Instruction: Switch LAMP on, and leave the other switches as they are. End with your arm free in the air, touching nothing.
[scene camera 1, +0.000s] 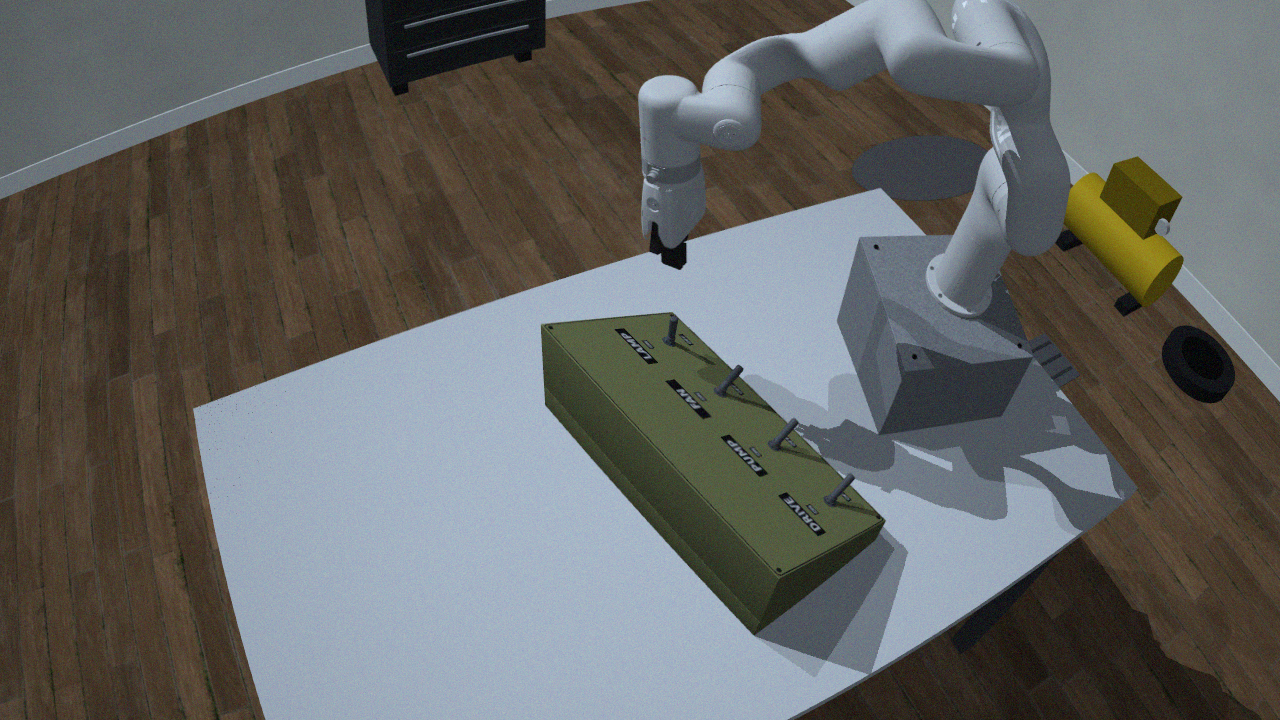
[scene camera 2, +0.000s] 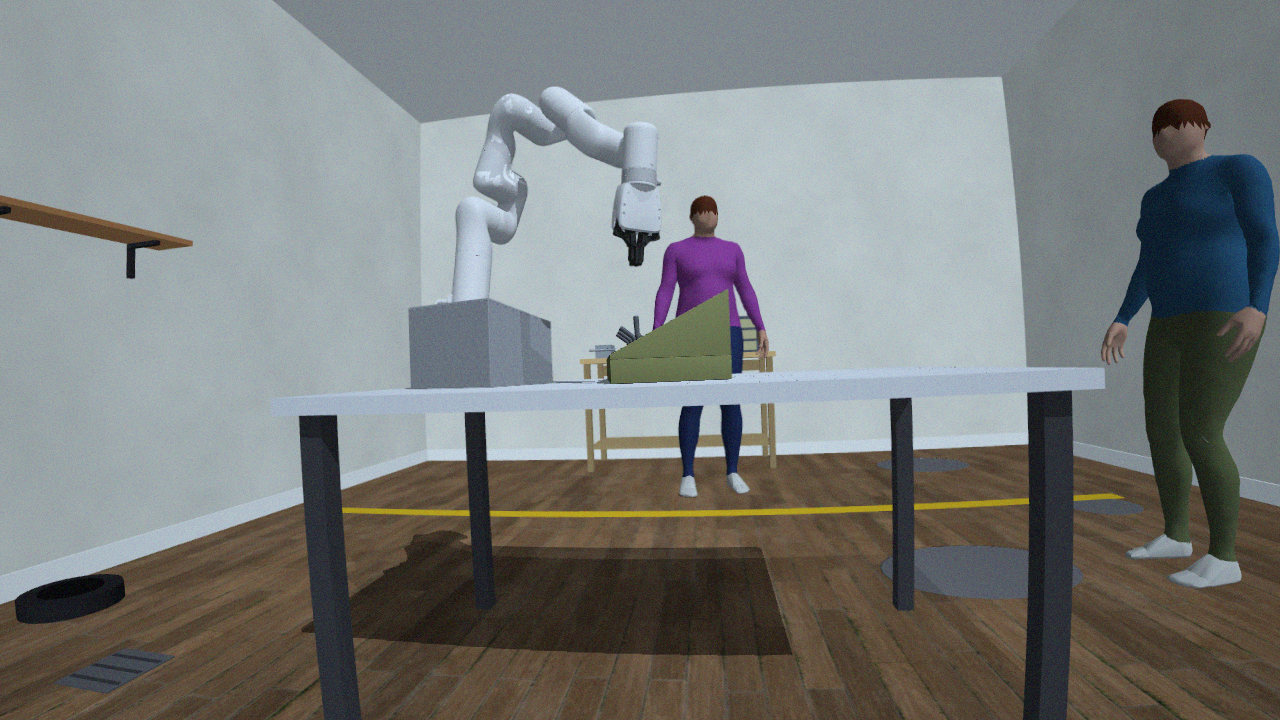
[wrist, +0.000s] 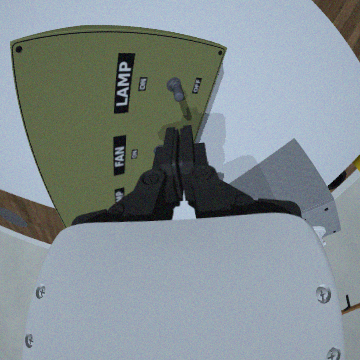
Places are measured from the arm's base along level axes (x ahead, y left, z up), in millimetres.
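Where they show: gripper, between the fingertips: (scene camera 1: 674, 263) (scene camera 2: 635, 265) (wrist: 181, 144); arm's base, origin of its link: (scene camera 1: 958, 286) (scene camera 2: 468, 313).
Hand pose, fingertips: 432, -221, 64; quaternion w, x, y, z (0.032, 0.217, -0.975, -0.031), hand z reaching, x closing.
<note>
Each offset is from my fingertips to the top centre of the thing, as dx, dy, dz.
The olive switch box (scene camera 1: 617, 385) (scene camera 2: 689, 358) (wrist: 70, 110) stands on the table with a sloped top. Its LAMP lever {-3, +8, -107} (scene camera 1: 671, 329) (scene camera 2: 636, 325) (wrist: 175, 87) stands near upright in the scene views, tilted to the ON side of the slope. The FAN lever {-24, +127, -119} (scene camera 1: 730, 379), PUMP lever {-32, +247, -119} (scene camera 1: 784, 433) and DRIVE lever {-40, +367, -119} (scene camera 1: 840, 488) lean the other way, to the OFF side. My gripper (scene camera 1: 673, 257) (scene camera 2: 635, 260) (wrist: 181, 144) is shut and empty. It hangs in the air above the LAMP end of the box, apart from the levers. In the wrist view my fingers partly hide the FAN area.
The grey base block (scene camera 1: 948, 385) (scene camera 2: 447, 349) (wrist: 290, 180) of my arm stands on the white table (scene camera 1: 402, 492) (scene camera 2: 939, 382), on the levers' side of the box. A person in purple (scene camera 2: 704, 277) stands behind the table, and a person in blue (scene camera 2: 1199, 241) stands at the right.
</note>
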